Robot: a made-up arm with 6 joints.
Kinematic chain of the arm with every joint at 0, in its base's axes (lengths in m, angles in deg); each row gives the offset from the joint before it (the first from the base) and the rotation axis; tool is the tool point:
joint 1: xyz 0 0 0.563 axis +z
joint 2: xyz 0 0 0 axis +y
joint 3: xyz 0 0 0.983 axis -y
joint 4: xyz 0 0 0 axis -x
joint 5: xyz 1.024 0 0 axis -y
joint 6: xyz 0 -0.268 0 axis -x
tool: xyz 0 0 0
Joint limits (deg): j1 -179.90..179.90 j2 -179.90..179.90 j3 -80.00..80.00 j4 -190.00..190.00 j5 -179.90..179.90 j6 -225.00..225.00
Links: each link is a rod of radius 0.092 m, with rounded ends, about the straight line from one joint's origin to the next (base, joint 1, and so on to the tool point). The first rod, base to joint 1, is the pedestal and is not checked.
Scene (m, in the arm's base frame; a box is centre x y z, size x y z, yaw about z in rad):
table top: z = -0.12
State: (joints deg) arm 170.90 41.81 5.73 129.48 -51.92 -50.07
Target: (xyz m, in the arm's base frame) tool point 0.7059 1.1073 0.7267
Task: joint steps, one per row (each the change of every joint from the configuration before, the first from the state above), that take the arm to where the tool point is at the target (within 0.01 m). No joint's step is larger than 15 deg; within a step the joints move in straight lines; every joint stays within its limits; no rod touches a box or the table.
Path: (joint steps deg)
1: -14.66 -1.37 -3.62 -2.54 0.00 0.00
2: -14.65 -1.37 -3.61 -2.54 0.00 0.00
3: -14.66 -1.37 -3.62 -2.54 0.00 0.00
4: -14.66 -1.37 -3.61 -2.54 0.00 0.00
5: -14.66 -1.37 -3.62 -2.54 0.00 0.00
6: -14.65 -1.37 -3.61 -2.54 0.00 0.00
7: -14.66 -1.37 -3.62 -2.54 0.00 0.00
8: -14.66 -1.37 -3.62 -2.54 0.00 0.00

